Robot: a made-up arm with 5 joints.
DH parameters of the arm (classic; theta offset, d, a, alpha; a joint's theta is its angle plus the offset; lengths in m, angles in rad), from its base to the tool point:
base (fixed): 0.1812 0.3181 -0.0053 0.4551
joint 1: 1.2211 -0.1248 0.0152 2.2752
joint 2: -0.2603 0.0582 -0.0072 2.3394
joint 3: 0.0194 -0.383 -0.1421 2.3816
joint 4: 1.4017 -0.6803 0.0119 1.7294
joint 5: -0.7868 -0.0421 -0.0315 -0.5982
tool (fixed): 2.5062 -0.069 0 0
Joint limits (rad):
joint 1: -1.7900..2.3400
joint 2: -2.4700..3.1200
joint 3: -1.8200..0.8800
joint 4: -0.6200..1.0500
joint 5: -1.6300..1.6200
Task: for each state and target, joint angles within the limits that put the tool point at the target. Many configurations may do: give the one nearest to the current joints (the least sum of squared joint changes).
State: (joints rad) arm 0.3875 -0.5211 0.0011 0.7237 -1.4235
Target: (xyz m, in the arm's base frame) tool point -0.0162 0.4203 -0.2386
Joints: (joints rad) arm 0.4027 0.2126 -0.6404 0.9242 -0.7332
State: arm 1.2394 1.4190 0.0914 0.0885 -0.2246
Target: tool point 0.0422 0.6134 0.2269
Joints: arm 0.6447 1.8900 -0.5303 -0.1487 -0.4939
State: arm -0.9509 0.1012 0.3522 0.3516 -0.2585
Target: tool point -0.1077 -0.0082 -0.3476
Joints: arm -0.2557 0.0589 -0.0204 0.3382 -0.5302
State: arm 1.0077 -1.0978 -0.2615 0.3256 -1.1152
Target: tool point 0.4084 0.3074 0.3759
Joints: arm 1.3307 -1.4291 0.1618 0.1688 -1.2409
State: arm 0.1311 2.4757 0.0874 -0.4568 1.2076
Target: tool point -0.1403 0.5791 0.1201
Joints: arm 0.1959 2.0867 0.4717 -0.6200 1.3507
